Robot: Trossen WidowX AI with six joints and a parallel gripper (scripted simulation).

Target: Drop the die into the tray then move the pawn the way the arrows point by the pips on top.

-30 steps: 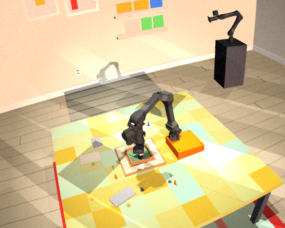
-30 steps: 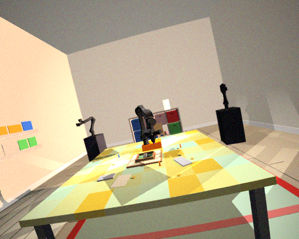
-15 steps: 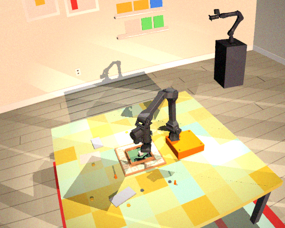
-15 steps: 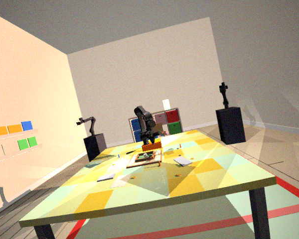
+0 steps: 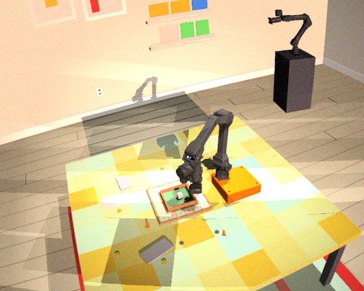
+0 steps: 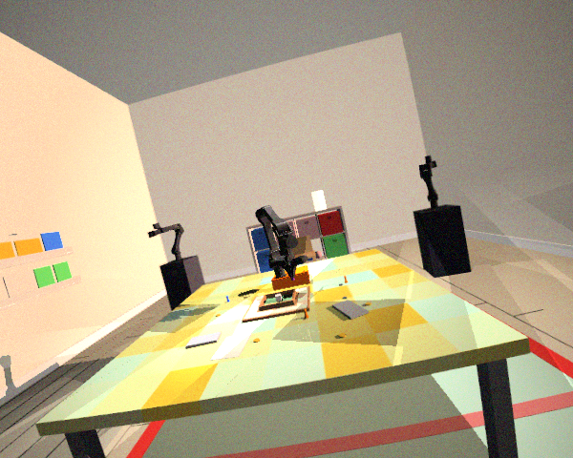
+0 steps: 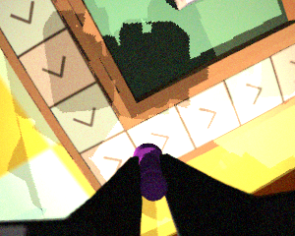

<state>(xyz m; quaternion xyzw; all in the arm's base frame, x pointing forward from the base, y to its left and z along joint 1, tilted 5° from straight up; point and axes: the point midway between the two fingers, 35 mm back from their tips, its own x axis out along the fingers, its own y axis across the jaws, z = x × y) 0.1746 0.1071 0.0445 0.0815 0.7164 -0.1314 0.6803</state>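
My gripper tip is now 8 cm short of the white die, 7 cm to the left of it and 6 cm above it. Round my gripper tip: purple pawn 1 cm above; green dice tray 10 cm ahead, 6 cm to the right, 8 cm below; grey card 27 cm ahead, 25 cm to the left, 8 cm below.
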